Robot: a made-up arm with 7 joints. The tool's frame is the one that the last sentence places.
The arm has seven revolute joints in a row. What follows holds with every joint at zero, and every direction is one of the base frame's. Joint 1 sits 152 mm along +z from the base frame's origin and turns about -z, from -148.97 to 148.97 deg. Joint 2 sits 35 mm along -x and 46 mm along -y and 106 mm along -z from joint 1 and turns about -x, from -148.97 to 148.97 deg. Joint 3 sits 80 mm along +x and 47 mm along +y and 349 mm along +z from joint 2 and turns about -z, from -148.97 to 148.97 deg. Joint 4 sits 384 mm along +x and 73 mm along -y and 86 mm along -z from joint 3 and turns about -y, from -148.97 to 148.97 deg. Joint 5 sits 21 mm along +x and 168 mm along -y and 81 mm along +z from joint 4 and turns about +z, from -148.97 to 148.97 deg. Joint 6 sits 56 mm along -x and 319 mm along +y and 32 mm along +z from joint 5 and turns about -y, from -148.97 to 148.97 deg. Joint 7 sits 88 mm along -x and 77 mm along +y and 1 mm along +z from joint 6 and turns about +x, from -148.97 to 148.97 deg. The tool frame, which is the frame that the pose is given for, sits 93 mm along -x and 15 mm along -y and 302 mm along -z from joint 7; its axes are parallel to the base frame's.
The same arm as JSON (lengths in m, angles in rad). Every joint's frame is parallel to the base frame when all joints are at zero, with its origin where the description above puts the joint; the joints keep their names.
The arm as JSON. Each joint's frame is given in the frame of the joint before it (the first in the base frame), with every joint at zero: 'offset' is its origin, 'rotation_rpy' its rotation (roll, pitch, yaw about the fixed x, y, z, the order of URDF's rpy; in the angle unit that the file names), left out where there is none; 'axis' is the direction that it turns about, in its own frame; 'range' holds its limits. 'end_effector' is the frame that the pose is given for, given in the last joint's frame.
{
  "length_unit": "m",
  "angle_unit": "rad",
  "chain": [
    {
      "id": "joint 1",
      "offset": [
        0.0,
        0.0,
        0.152
      ],
      "axis": "-z",
      "range": [
        -2.6,
        2.6
      ]
    },
    {
      "id": "joint 2",
      "offset": [
        -0.035,
        -0.046,
        -0.106
      ],
      "axis": "-x",
      "range": [
        -2.6,
        2.6
      ]
    },
    {
      "id": "joint 3",
      "offset": [
        0.08,
        0.047,
        0.349
      ],
      "axis": "-z",
      "range": [
        -2.6,
        2.6
      ]
    },
    {
      "id": "joint 4",
      "offset": [
        0.384,
        -0.073,
        -0.086
      ],
      "axis": "-y",
      "range": [
        -2.6,
        2.6
      ]
    },
    {
      "id": "joint 5",
      "offset": [
        0.021,
        -0.168,
        0.081
      ],
      "axis": "+z",
      "range": [
        -2.6,
        2.6
      ]
    },
    {
      "id": "joint 6",
      "offset": [
        -0.056,
        0.319,
        0.032
      ],
      "axis": "-y",
      "range": [
        -2.6,
        2.6
      ]
    },
    {
      "id": "joint 7",
      "offset": [
        -0.088,
        0.077,
        0.001
      ],
      "axis": "+x",
      "range": [
        -2.6,
        2.6
      ]
    }
  ],
  "end_effector": {
    "offset": [
      -0.093,
      -0.015,
      -0.302
    ]
  }
}

